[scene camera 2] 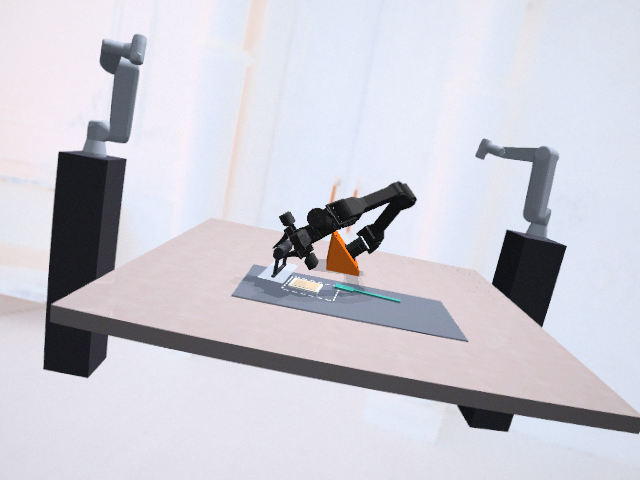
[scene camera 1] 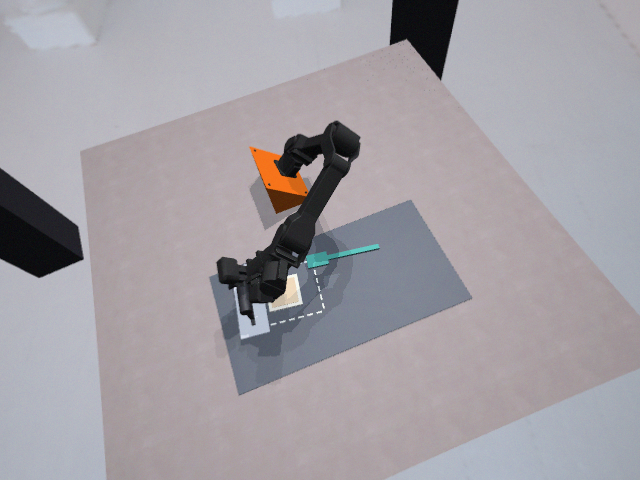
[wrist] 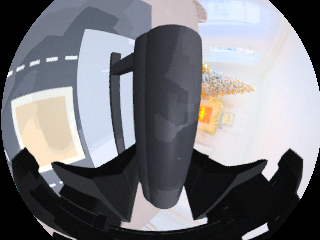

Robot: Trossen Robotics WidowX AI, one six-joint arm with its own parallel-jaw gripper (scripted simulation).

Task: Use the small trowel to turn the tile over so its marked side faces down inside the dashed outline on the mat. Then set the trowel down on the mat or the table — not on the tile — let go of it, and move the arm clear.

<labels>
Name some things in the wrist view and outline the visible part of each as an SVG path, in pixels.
My gripper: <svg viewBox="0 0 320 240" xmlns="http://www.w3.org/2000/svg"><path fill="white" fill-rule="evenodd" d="M12 160L13 181L29 211L37 220L68 236L53 232L52 237L56 240L243 240L241 237L245 233L267 224L268 231L248 240L268 240L299 204L297 189L303 179L304 169L303 157L291 148L281 156L277 163L279 168L273 173L271 180L267 180L261 173L268 160L225 167L193 149L184 189L193 221L207 217L207 224L173 231L135 231L120 227L121 221L131 223L135 207L133 203L139 187L140 175L135 144L97 168L84 168L79 165L76 167L64 164L63 161L52 161L53 171L61 183L64 183L59 192L60 196L56 195L47 180L40 175L40 165L27 147L20 149L19 155Z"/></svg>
A tile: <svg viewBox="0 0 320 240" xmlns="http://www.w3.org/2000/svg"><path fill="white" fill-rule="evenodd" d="M72 87L48 89L48 91L45 89L45 91L29 93L29 95L17 97L17 99L11 101L13 128L15 128L20 148L24 149L24 147L27 147L29 153L35 156L37 163L40 165L39 173L47 171L47 169L51 171L52 161L55 163L55 161L59 160L60 163L63 161L64 164L71 164L73 161L79 161L85 157L83 147L81 147L79 132L77 132L75 112L73 112Z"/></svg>
</labels>
